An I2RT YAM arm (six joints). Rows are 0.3 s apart.
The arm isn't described. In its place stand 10 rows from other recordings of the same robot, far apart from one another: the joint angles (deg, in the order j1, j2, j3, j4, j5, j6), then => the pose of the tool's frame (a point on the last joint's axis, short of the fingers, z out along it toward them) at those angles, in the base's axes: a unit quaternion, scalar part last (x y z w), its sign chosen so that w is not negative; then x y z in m.
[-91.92, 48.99, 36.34, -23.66, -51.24, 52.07] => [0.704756 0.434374 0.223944 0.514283 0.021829 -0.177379 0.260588]
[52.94, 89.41, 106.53, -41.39, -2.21, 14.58] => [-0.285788 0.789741 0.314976 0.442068 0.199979 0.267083 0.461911]
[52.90, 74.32, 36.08, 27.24, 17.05, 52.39] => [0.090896 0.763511 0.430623 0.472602 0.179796 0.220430 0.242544]
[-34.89, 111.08, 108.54, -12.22, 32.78, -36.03] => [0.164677 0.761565 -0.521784 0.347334 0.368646 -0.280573 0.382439]
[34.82, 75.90, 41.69, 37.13, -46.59, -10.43] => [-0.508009 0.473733 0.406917 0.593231 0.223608 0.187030 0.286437]
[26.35, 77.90, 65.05, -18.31, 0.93, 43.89] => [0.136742 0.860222 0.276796 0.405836 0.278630 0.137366 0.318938]
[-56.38, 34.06, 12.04, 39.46, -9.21, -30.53] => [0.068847 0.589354 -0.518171 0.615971 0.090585 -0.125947 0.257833]
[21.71, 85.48, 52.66, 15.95, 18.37, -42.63] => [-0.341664 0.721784 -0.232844 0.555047 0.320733 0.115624 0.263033]
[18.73, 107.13, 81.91, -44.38, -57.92, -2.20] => [-0.240729 0.831232 0.493870 0.084828 0.347685 0.149739 0.228597]
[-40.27, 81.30, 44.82, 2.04, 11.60, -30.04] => [0.125388 0.872510 -0.340090 0.327632 0.226201 -0.201010 0.215473]
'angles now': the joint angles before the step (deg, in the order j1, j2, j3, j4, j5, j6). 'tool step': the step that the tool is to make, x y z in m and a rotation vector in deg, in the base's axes. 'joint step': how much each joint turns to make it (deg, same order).
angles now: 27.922, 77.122, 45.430, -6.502, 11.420, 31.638
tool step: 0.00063, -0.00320, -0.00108, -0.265, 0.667, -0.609
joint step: -0.634, 0.001, 0.000, -0.722, -0.066, 0.043
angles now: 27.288, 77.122, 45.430, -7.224, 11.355, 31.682
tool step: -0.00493, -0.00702, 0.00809, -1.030, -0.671, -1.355
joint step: -0.655, -2.404, 0.044, -2.208, 1.311, -0.525
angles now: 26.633, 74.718, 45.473, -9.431, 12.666, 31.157
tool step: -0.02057, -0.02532, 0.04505, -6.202, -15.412, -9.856
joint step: -1.225, -11.125, -1.705, 3.869, 13.857, -6.208
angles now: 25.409, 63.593, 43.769, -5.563, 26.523, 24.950
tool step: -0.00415, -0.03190, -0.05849, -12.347, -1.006, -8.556
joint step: -5.640, 0.393, -14.406, 16.548, 7.584, -10.994
